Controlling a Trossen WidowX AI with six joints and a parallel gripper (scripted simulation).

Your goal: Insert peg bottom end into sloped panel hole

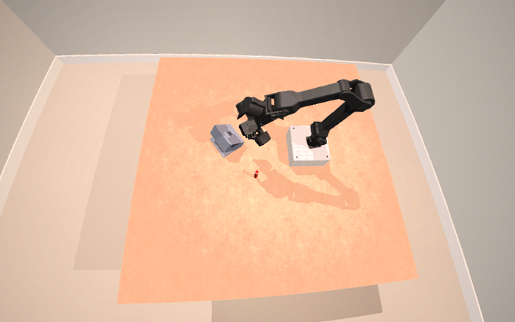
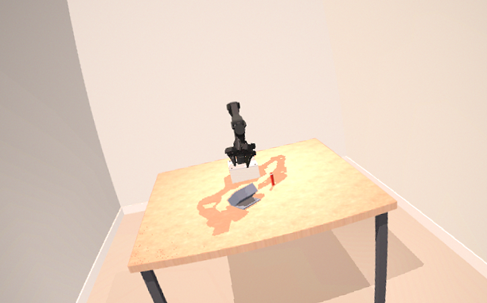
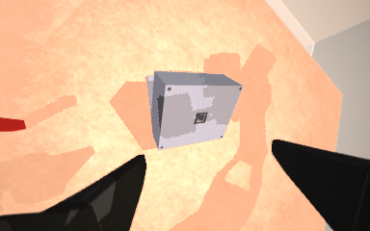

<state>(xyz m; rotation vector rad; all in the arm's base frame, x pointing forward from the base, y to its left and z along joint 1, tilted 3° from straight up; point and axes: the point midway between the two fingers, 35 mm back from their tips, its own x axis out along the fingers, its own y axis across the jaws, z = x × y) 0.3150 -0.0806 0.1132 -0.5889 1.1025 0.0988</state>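
Now: gripper tip 30 mm past the red peg, 170 mm to the right of it and 120 mm above it. From my gripper tip the other things lie so: grey sloped panel (70 mm ahead, 40 mm to the right, 130 mm below).
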